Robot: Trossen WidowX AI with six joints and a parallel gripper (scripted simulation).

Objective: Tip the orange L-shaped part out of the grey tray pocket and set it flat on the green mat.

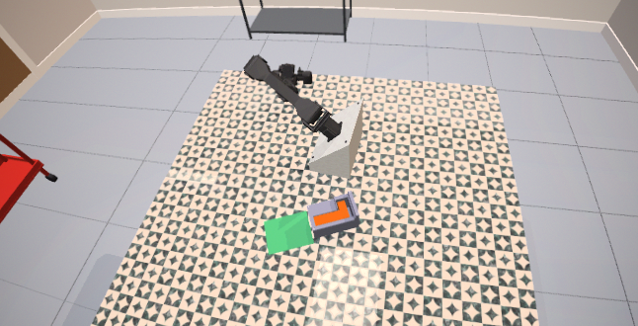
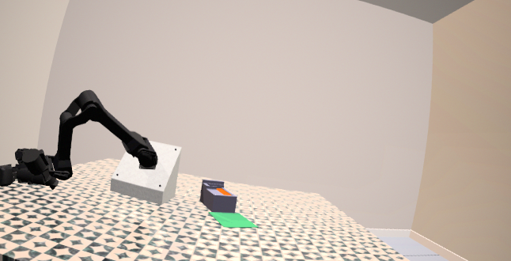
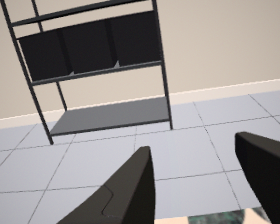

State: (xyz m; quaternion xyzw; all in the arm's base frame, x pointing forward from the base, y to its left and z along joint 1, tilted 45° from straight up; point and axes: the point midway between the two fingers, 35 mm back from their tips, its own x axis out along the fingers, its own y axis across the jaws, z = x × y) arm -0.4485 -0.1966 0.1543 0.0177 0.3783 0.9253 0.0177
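Right now the orange L-shaped part is 75 cm ahead of my gripper tip, 28 cm to the left of it and 2 cm above it. The rest, counted from my gripper tip: green mat: 81 cm ahead, 12 cm to the left, 4 cm below.
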